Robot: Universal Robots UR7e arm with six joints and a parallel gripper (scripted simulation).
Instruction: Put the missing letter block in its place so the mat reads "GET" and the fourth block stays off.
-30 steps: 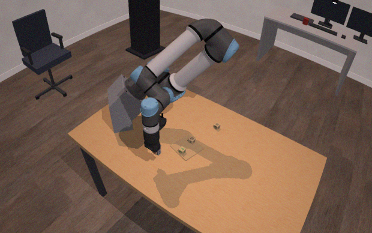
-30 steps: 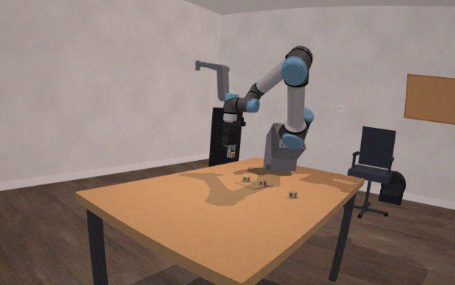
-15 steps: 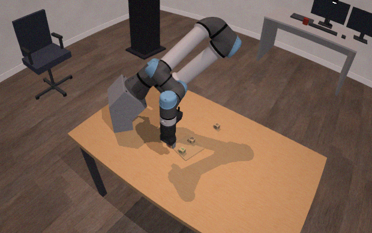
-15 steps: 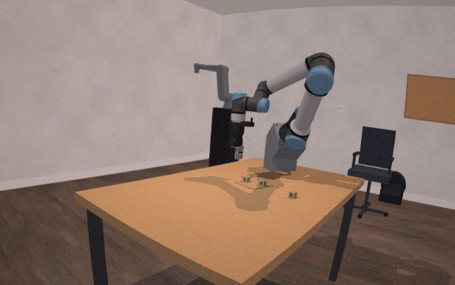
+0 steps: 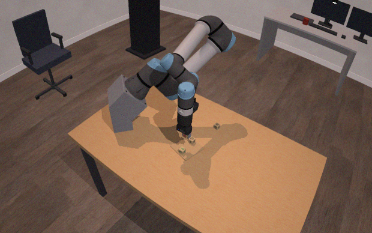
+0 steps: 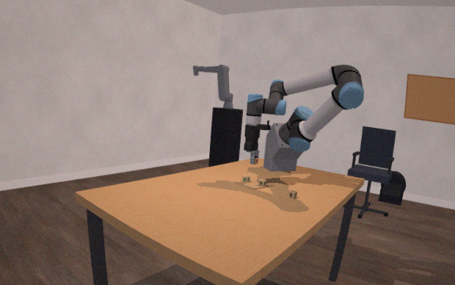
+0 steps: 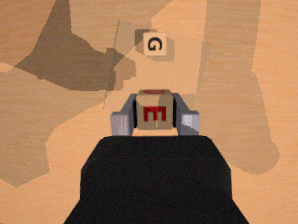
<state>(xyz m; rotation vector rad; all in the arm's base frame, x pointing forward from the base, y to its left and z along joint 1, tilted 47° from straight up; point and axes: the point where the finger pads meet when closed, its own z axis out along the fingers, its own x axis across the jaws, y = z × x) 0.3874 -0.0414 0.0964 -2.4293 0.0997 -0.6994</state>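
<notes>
Right now the thin tan mat is 10 mm to the left of my hand and 120 mm below it. Round my hand: block: 30 mm ahead, 260 mm to the left, 110 mm below.
</notes>
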